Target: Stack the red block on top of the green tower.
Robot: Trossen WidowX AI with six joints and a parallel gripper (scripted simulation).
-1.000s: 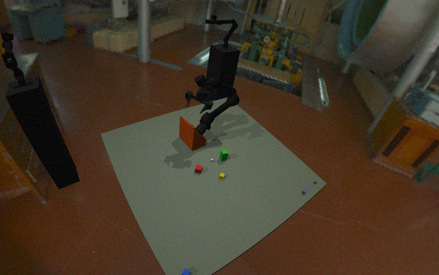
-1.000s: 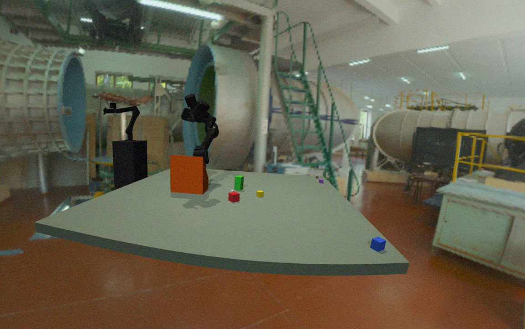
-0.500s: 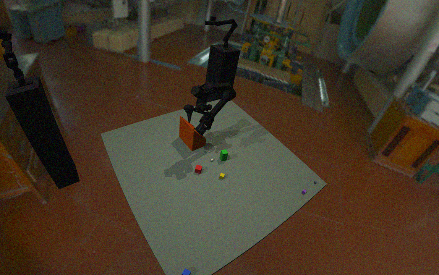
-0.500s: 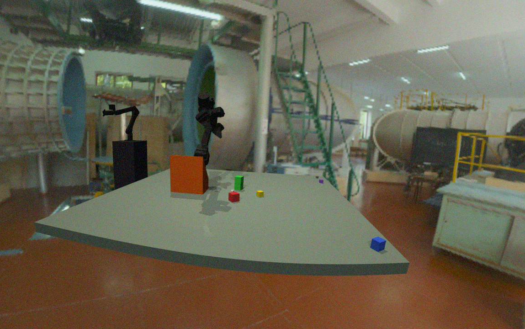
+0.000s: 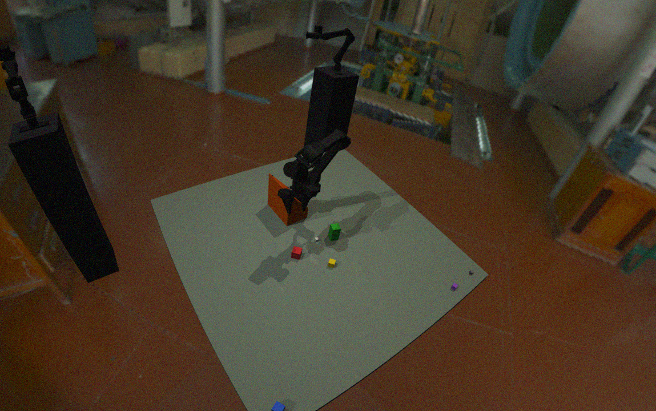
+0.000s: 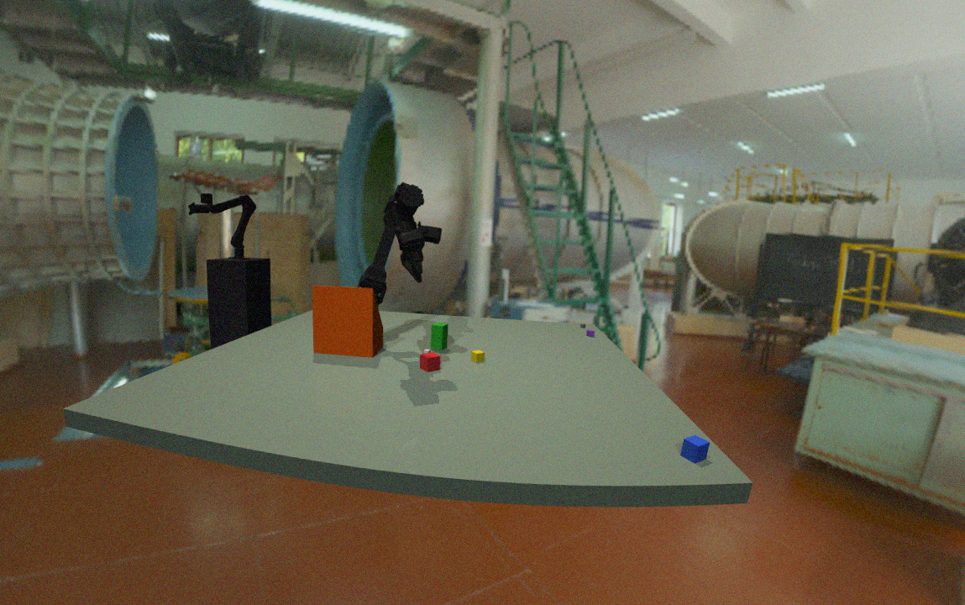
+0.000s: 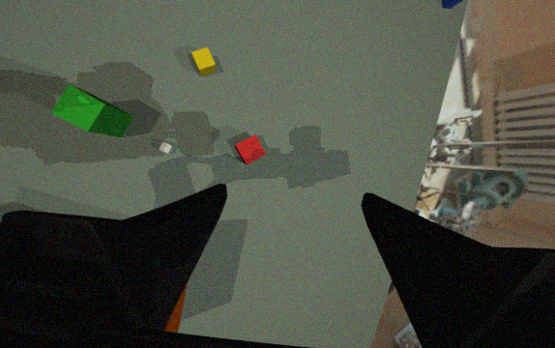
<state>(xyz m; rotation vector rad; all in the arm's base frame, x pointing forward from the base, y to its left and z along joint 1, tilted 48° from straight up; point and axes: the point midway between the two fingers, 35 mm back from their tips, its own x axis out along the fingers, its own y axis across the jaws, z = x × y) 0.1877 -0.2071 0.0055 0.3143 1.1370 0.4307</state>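
My gripper tip is now 230 mm above the red block and 30 mm short of it. The rest, counted from my gripper tip: blue cube: 560 mm ahead, 440 mm to the right, 230 mm below; yellow cube: 230 mm below, 160 mm ahead, 110 mm to the left; tiny white cube: 240 mm below, 140 mm to the left.
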